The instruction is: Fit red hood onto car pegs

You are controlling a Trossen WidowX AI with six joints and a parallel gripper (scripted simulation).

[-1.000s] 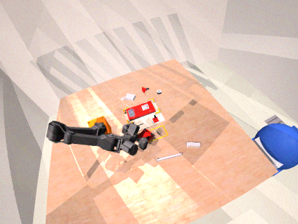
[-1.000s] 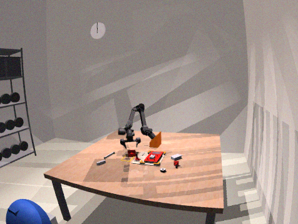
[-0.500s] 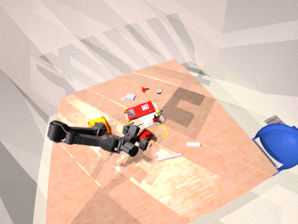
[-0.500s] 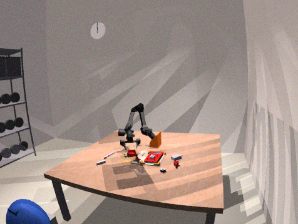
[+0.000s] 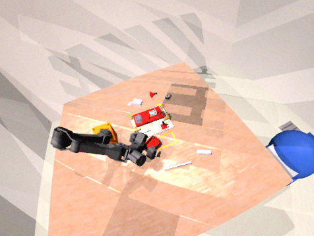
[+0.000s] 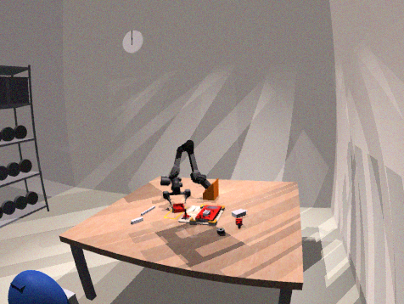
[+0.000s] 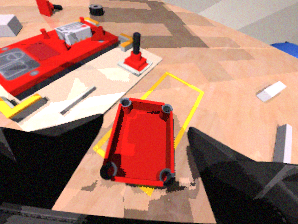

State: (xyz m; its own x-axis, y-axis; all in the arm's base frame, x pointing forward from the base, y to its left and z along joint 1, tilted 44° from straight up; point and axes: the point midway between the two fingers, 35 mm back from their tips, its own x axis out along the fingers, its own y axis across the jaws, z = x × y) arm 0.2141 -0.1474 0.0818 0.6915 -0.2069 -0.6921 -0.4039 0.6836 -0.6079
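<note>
Now: the red hood 1 cm behind my gripper tip and 3 cm below it. Round my gripper tip: grey rod (7 cm ahead, 19 cm to the right, 3 cm below).
</note>
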